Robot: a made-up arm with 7 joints. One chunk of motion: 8 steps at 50 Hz.
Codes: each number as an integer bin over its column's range. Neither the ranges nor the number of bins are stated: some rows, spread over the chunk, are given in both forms.
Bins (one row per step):
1: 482 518 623 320 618 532 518
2: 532 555 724 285 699 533 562
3: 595 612 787 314 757 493 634
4: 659 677 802 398 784 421 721
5: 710 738 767 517 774 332 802
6: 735 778 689 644 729 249 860
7: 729 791 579 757 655 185 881
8: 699 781 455 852 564 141 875
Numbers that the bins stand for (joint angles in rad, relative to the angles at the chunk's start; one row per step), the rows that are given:
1: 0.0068 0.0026 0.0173 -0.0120 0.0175 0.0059 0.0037
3: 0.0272 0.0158 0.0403 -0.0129 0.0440 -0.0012 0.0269
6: 0.0524 0.0390 0.0266 0.0367 0.0386 -0.0451 0.0722
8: 0.0459 0.0394 -0.0062 0.0679 0.0073 -0.0646 0.0752
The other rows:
2: 0.0159 0.0078 0.0315 -0.0172 0.0329 0.0060 0.0125
4: 0.0387 0.0249 0.0424 -0.0002 0.0491 -0.0141 0.0443
5: 0.0479 0.0334 0.0375 0.0176 0.0472 -0.0302 0.0606
7: 0.0514 0.0409 0.0111 0.0537 0.0246 -0.0567 0.0764

